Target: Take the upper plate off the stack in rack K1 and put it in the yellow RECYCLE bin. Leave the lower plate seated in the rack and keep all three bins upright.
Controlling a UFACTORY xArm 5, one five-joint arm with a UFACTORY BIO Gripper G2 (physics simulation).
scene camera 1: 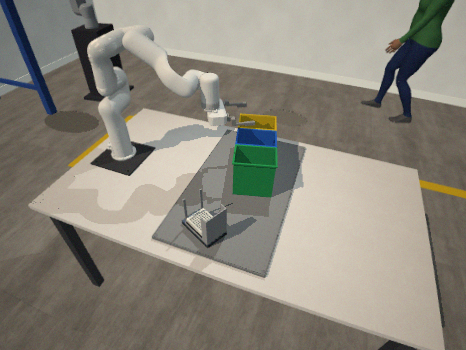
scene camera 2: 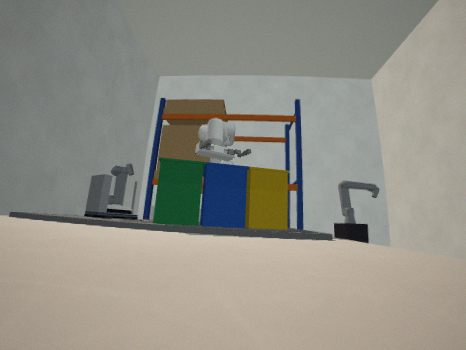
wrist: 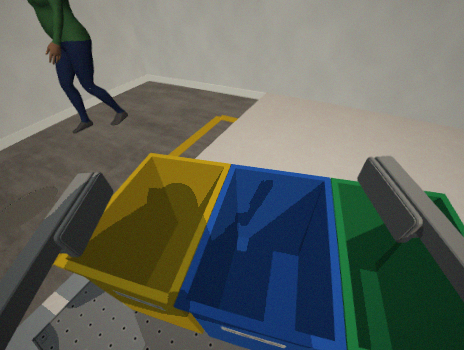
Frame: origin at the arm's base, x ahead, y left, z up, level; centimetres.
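Seen in the pictures: hand, tool point: (scene camera 1: 245, 113) (scene camera 2: 228, 148) (wrist: 233, 204); arm's base, link origin: (scene camera 1: 124, 153).
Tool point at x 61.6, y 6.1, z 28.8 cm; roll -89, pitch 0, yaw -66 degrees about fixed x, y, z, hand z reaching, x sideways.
Pixels of each thing's top centre, then the offset from my tool point to it. Level surfaces: height alone.
- yellow bin, top centre: (wrist: 157, 205) (scene camera 2: 260, 174) (scene camera 1: 257, 121) dx +4.1, dy +11.8, dz -10.2 cm
- blue bin, top centre: (wrist: 270, 228) (scene camera 2: 223, 171) (scene camera 1: 256, 137) dx +5.8, dy -1.2, dz -10.2 cm
- green bin, top centre: (wrist: 411, 254) (scene camera 2: 183, 167) (scene camera 1: 255, 155) dx +7.6, dy -14.1, dz -10.2 cm
- rack, top centre: (scene camera 1: 202, 202) (scene camera 2: 118, 179) dx -6.5, dy -42.2, dz -13.3 cm
- pale plate with wells, top centre: (scene camera 1: 205, 222) (scene camera 2: 111, 205) dx -5.7, dy -42.8, dz -23.5 cm
- pale table, surface height: dz -29.5 cm
My gripper (scene camera 1: 248, 113) (scene camera 2: 242, 152) (wrist: 239, 207) is open and empty, above the bins on their robot-base side. The yellow bin (scene camera 1: 258, 120) (scene camera 2: 268, 200) (wrist: 150, 230) stands upright at the far end of the bin row; no plate can be made out in its shadowed inside. The blue bin (scene camera 1: 256, 137) (scene camera 2: 225, 195) (wrist: 282, 272) and green bin (scene camera 1: 253, 180) (scene camera 2: 178, 192) (wrist: 380, 300) also stand upright. The rack (scene camera 1: 215, 225) (scene camera 2: 98, 195) has a tall grey panel and thin posts. A pale plate with wells (scene camera 1: 198, 218) sits in it; whether another lies beneath, I cannot tell.
The bins and rack stand on a grey perforated mat (scene camera 1: 235, 257) (scene camera 2: 305, 234) (wrist: 102, 317) on the pale table (scene camera 1: 350, 240) (scene camera 2: 225, 290) (wrist: 310, 130). A person (scene camera 1: 415, 55) (wrist: 70, 50) stands on the floor beyond the table. Another robot stands on a black pedestal (scene camera 1: 95, 60) (scene camera 2: 351, 232).
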